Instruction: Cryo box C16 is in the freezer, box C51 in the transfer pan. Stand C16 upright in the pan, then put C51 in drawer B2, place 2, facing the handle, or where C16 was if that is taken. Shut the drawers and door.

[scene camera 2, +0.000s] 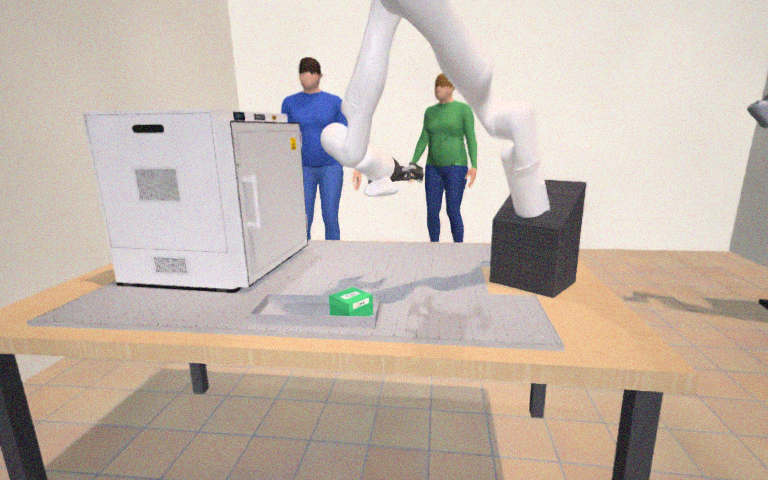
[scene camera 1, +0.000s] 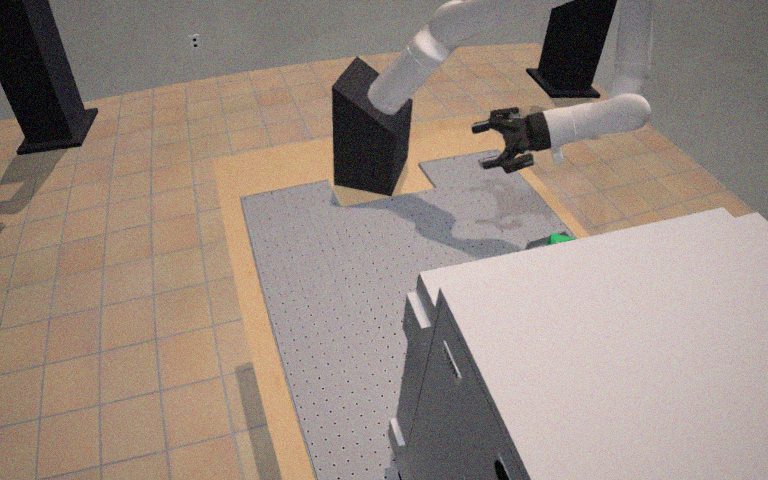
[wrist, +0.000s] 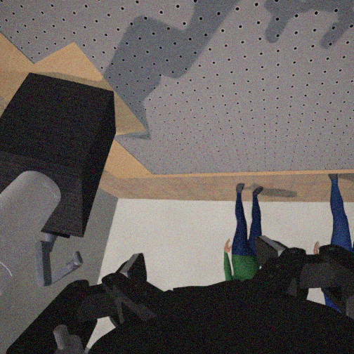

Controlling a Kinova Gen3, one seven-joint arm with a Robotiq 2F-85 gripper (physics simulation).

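Note:
The white freezer [scene camera 1: 611, 328] [scene camera 2: 169, 217] stands on the table; its front door [scene camera 2: 277, 169] looks shut in the scene camera 2 view. The drawers and any box inside are hidden. A green cryo box [scene camera 1: 560, 238] [scene camera 2: 351, 302] with white labels sits at one end of the shallow grey transfer pan [scene camera 2: 305, 318]; its label is too small to read. No second box shows. My gripper [scene camera 1: 484, 145] [scene camera 2: 420, 172] [wrist: 200, 257] is open and empty, high above the table, away from the box and the freezer, its fingers pointing roughly sideways.
The black arm pedestal [scene camera 1: 365, 135] [scene camera 2: 535, 249] [wrist: 55, 130] stands at the table's side. The perforated grey mat [scene camera 1: 334, 316] [scene camera 2: 492, 322] [wrist: 225, 115] lies on the wooden table [scene camera 2: 611, 333]. Two standing people, in blue [scene camera 2: 314, 127] and green [scene camera 2: 448, 133], are beyond the table.

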